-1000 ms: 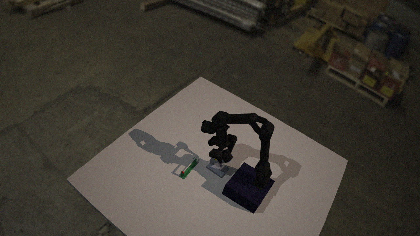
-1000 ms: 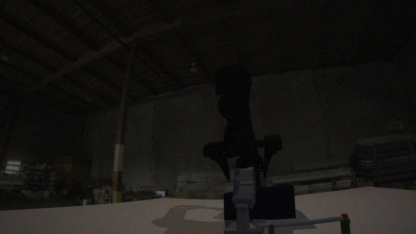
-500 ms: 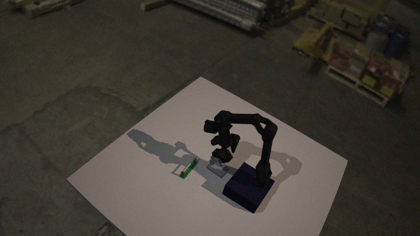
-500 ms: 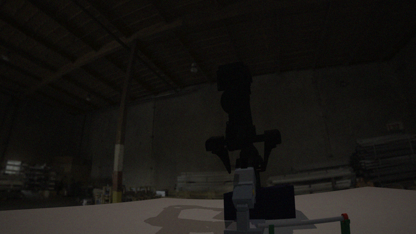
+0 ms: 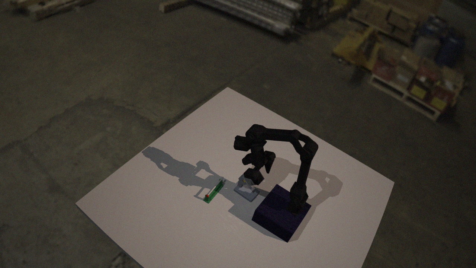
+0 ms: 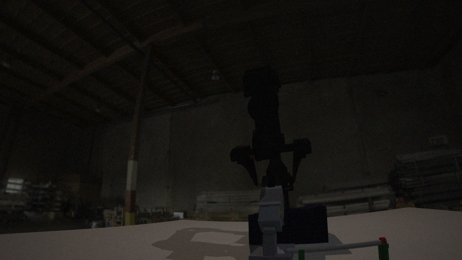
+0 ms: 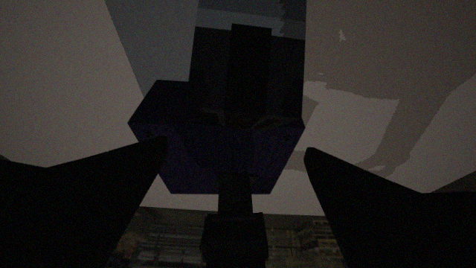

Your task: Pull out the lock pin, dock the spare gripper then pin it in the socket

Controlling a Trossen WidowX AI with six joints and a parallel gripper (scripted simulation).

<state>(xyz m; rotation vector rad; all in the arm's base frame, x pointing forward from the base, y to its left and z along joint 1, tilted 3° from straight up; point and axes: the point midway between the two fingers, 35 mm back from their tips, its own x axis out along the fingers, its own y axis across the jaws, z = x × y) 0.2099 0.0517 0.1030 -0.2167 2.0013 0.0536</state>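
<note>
Right now my gripper tip is 16 cm short of the green stand, 15 cm to the right of it and 14 cm above it. The rest, counted from my gripper tip: grey mount 7 cm ahead, 1 cm to the left, 11 cm below; spare gripper 6 cm ahead, 1 cm to the left, 4 cm below.
</note>
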